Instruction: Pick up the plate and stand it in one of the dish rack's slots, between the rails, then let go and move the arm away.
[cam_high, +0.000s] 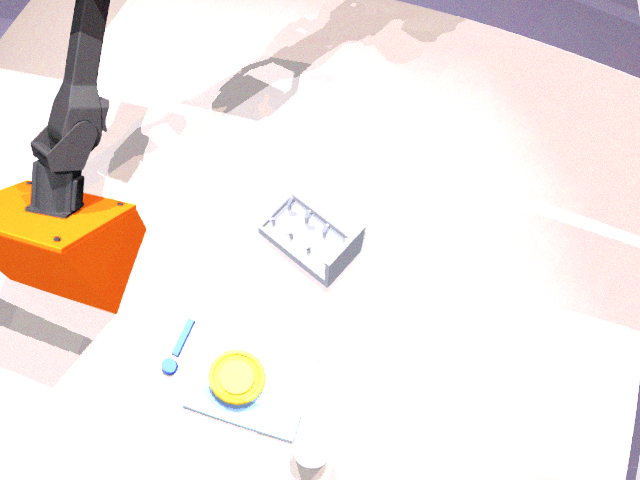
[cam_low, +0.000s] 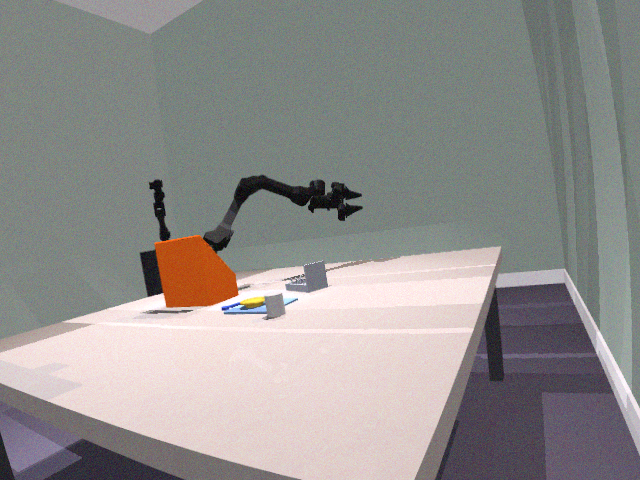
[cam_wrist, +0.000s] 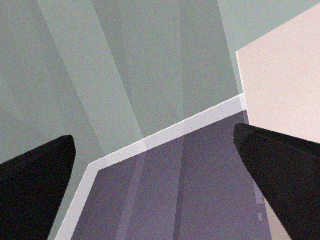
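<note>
Now: gripper tip 150 mm past the yellow plate, 710 mm to the left of it and 240 mm above it. Also, from my gripper tip: grey dish rack (90 mm behind, 500 mm to the right, 230 mm below); then pale blue mat (140 mm behind, 700 mm to the right, 250 mm below); then white cup (50 mm behind, 790 mm to the right, 230 mm below).
</note>
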